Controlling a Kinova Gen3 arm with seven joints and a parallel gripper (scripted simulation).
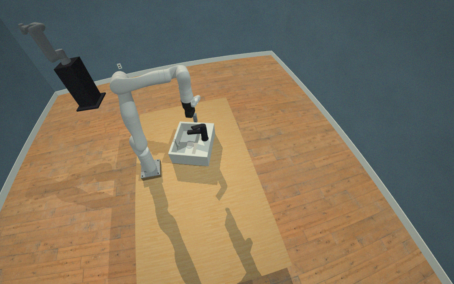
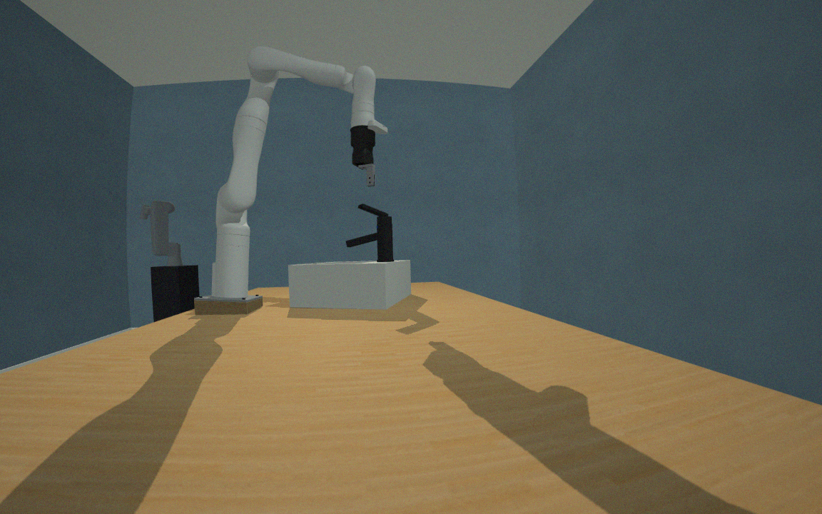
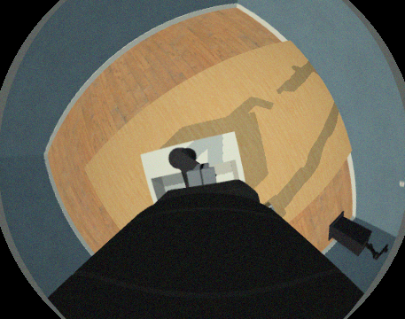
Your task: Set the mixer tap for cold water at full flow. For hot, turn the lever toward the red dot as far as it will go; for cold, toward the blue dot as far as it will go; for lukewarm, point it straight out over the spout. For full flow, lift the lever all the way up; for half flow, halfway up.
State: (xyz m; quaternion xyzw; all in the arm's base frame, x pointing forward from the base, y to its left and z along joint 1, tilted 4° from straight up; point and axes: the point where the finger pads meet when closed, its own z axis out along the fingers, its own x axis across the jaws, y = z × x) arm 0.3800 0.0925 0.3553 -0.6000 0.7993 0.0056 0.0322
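Now: the lever 20 mm to the left of my hand and 90 mm below it. The rest, counted from my hand: white basin (80 mm behind, 70 mm to the left, 330 mm below).
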